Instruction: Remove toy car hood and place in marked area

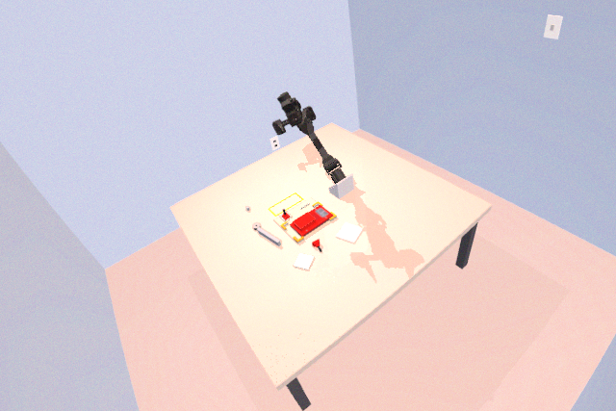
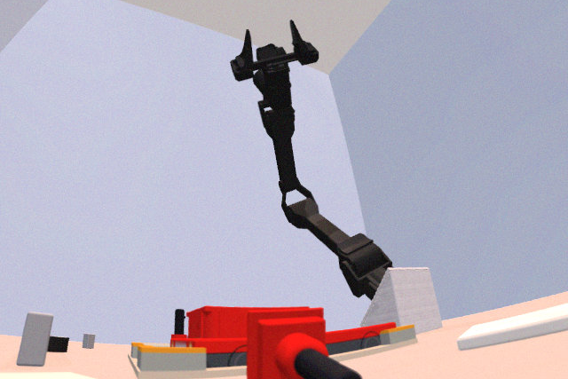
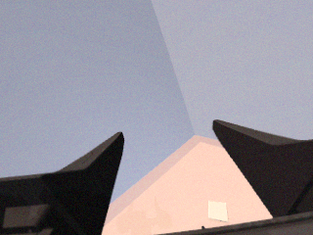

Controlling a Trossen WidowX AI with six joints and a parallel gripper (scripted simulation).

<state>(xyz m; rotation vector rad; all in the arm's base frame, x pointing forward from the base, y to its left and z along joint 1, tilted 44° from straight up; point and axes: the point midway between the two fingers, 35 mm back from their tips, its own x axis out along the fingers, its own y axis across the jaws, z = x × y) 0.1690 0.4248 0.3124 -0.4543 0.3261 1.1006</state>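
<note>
My gripper tip is 520 mm above the hood and 50 mm short of it. The rest, counted from my gripper tip: grey tool 540 mm below, 240 mm ahead, 40 mm to the right.
</note>
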